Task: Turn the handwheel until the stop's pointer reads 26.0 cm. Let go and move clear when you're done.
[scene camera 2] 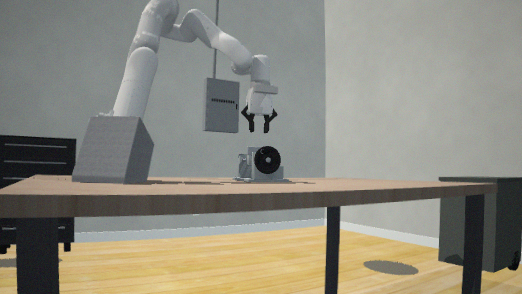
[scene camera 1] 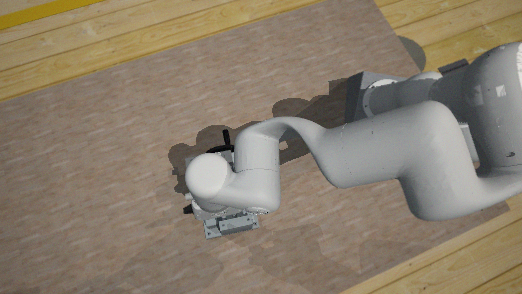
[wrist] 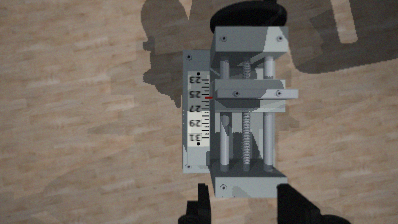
Note:
In view: the gripper point(scene camera 2: 259, 132).
The gripper shows as well in the wrist view point(wrist: 241, 203).

